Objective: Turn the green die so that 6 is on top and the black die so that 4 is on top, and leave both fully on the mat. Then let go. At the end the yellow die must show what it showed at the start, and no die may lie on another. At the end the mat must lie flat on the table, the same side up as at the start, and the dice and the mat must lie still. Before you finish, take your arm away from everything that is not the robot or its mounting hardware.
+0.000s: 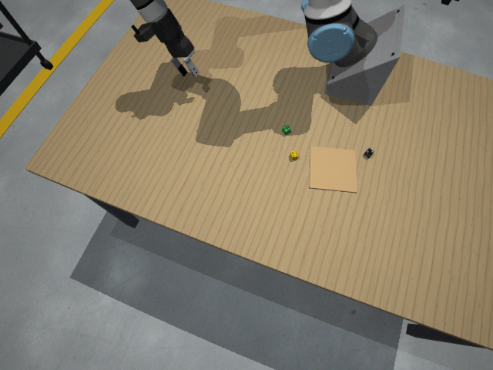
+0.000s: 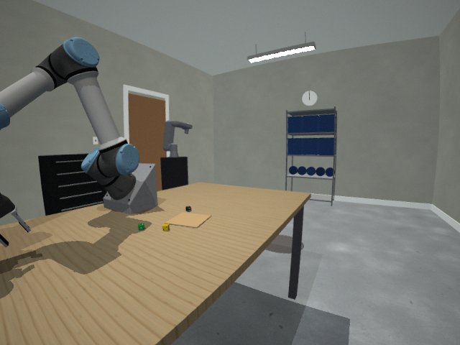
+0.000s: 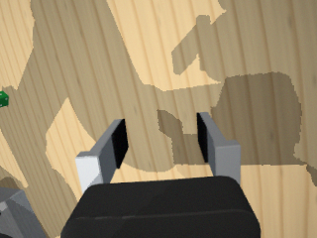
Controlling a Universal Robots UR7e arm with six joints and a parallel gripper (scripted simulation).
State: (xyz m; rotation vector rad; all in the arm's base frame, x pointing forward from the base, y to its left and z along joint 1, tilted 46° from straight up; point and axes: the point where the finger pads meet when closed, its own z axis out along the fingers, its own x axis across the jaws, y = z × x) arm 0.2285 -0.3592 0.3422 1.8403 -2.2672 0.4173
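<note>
Now: the green die 35 cm to the left of my hand, 8 cm below it and 8 cm ahead of it. Round my hand: yellow die (39 cm to the left, 16 cm ahead, 8 cm below); then black die (61 cm to the left, 9 cm ahead, 8 cm below); then tan mat (51 cm to the left, 17 cm ahead, 9 cm below).
</note>
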